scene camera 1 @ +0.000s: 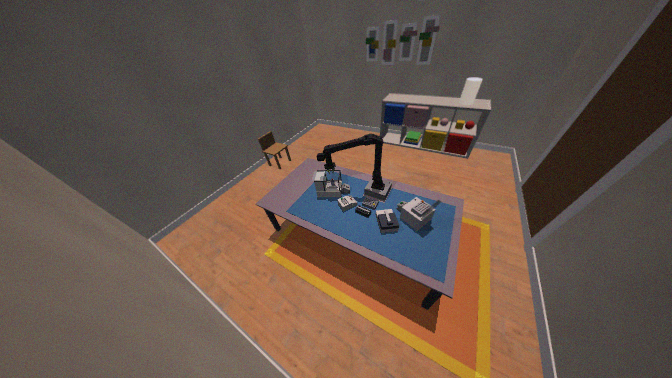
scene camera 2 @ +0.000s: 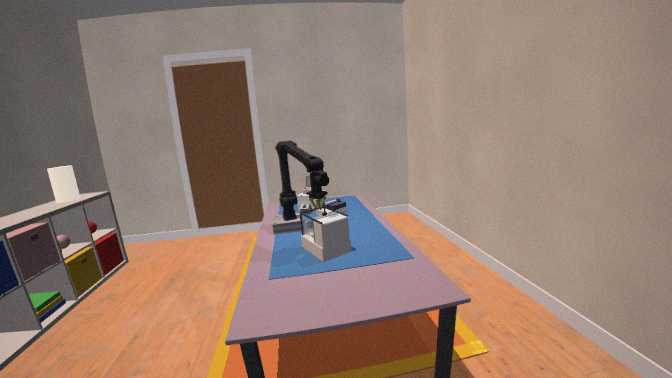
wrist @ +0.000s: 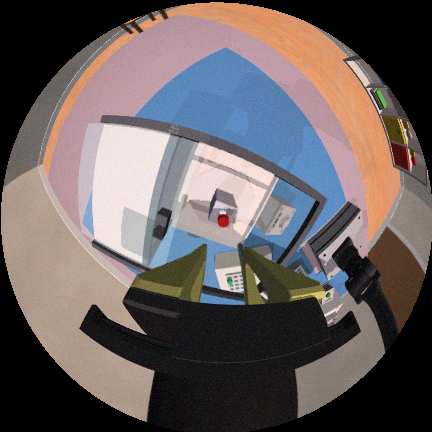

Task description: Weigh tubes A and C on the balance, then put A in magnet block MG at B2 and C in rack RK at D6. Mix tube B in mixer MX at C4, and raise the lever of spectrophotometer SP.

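Pixels of known places: gripper, between the fingertips: [scene camera 1: 331, 173] [scene camera 2: 318, 209] [wrist: 224, 251]; arm's base, origin of its link: [scene camera 1: 377, 186] [scene camera 2: 289, 217] [wrist: 343, 252].
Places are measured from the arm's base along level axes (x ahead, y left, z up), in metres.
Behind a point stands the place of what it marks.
Note:
The balance [scene camera 1: 328, 191] @[x 0.205, y -0.444, z 0.007 m] [scene camera 2: 336, 241] @[x 0.157, y -0.584, z 0.019 m] [wrist: 120, 170] @[x 0.116, y -0.550, z 0.140 m] has a glass-sided chamber, seen from above in the wrist view with its top open. A red-capped tube [wrist: 223, 220] @[x 0.114, y -0.430, z 0.100 m] stands upright in a grey holder [wrist: 223, 201] @[x 0.102, y -0.438, z 0.073 m] on the balance's pan; its letter cannot be read. My gripper [scene camera 1: 330, 169] @[x 0.112, y -0.433, z 0.161 m] [scene camera 2: 318, 208] @[x 0.112, y -0.433, z 0.161 m] [wrist: 224, 251] @[x 0.112, y -0.433, z 0.161 m] is above the balance, pointing down, its fingers partly open with nothing between them. The tube's cap is apart from the fingertips. Which devices are MX, MG, RK and SP cannot be read, and the other tubes cannot be told apart.
A small grey device [scene camera 1: 346, 188] @[x 0.106, y -0.291, z -0.004 m] [wrist: 278, 216] and a white keypad device [scene camera 1: 347, 202] [wrist: 231, 270] stand beside the balance. A grey rack-like block [scene camera 1: 370, 202] @[x 0.194, y -0.027, z -0.039 m], a dark block [scene camera 1: 363, 211] @[x 0.315, y -0.062, z -0.041 m], a black-topped device [scene camera 1: 387, 221] @[x 0.421, y 0.160, z 0.035 m] and a large white device [scene camera 1: 418, 214] @[x 0.327, y 0.372, z 0.086 m] stand farther right.

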